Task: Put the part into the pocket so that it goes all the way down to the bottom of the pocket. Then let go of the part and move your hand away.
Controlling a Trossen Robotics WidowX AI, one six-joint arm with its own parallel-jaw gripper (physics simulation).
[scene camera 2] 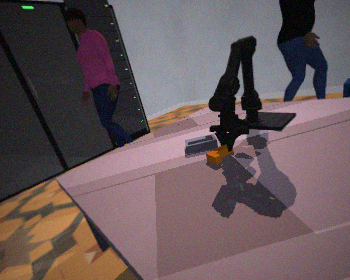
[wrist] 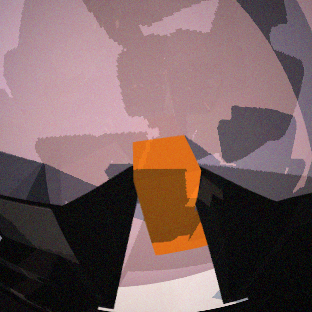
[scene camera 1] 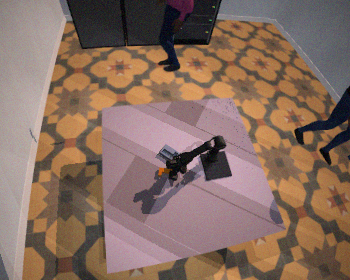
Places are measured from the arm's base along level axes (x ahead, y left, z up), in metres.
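Where they show: gripper, fingertip midpoint: (scene camera 2: pixel 227 150) (wrist: pixel 164 172) (scene camera 1: pixel 170 172); arm's base at its link origin: (scene camera 2: pixel 252 120) (scene camera 1: pixel 210 159).
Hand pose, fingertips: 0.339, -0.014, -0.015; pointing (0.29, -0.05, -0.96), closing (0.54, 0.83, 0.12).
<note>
Things, the pixels of their top centre, and the offset from my fingertips, as dx, dy, dz. Level surfaces: height alone.
- orange part at its top centre: (wrist: pixel 191 226) (scene camera 2: pixel 221 150) (scene camera 1: pixel 166 172) +0.038, -0.005, +0.022
- grey block with the pocket, top centre: (scene camera 2: pixel 200 139) (scene camera 1: pixel 169 152) -0.047, -0.145, +0.027
- pink table top at its surface level: dz -0.009
The orange part (scene camera 1: pixel 163 172) (scene camera 2: pixel 214 158) (wrist: pixel 162 156) is a small angular block, low at the table top; whether it touches the table I cannot tell. My gripper (scene camera 1: pixel 172 173) (scene camera 2: pixel 229 148) (wrist: pixel 164 172) points down and is shut on the part, with one finger against each side in the wrist view. The far end of the part sticks out past the fingers, and the fingers hide some of its sides. The grey block with the pocket (scene camera 1: pixel 172 149) (scene camera 2: pixel 201 149) lies beside the part, a short way apart. The pocket's slot faces up. The block cannot be made out in the wrist view.
The pink table top (scene camera 1: pixel 150 240) (scene camera 2: pixel 125 215) carries patches of shadow. The arm's dark base plate (scene camera 1: pixel 217 170) (scene camera 2: pixel 280 120) lies beyond the gripper. Two people stand on the patterned floor near dark cabinets (scene camera 1: pixel 100 25) (scene camera 2: pixel 30 100) and the wall.
</note>
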